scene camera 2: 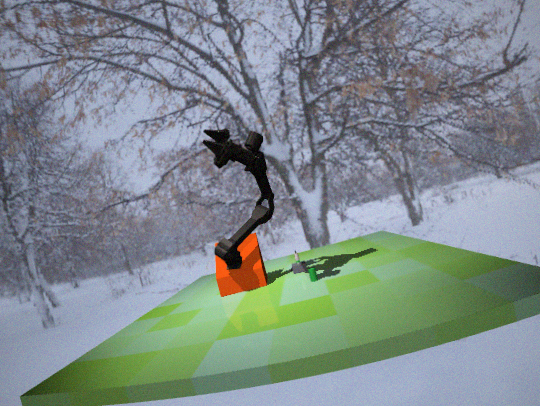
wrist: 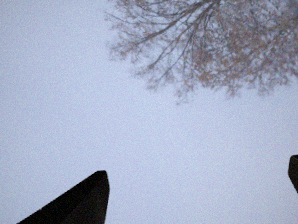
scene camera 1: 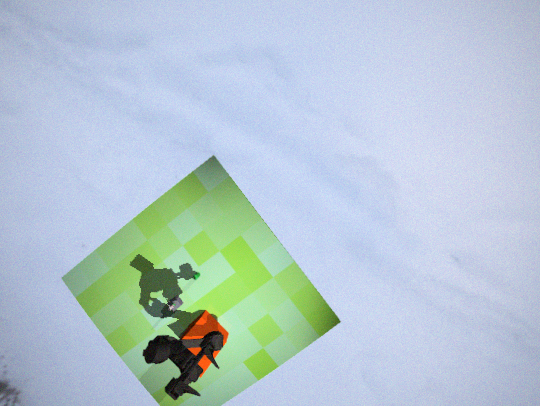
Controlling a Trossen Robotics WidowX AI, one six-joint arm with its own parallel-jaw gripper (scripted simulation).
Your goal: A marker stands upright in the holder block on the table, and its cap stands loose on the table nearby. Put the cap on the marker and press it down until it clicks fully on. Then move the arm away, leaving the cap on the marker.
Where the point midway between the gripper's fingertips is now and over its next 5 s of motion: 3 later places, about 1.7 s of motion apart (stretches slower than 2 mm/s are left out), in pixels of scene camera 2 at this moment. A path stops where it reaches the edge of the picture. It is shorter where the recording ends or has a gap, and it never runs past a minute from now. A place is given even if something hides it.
My gripper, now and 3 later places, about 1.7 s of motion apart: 203,135; 283,268; 312,271; 309,262
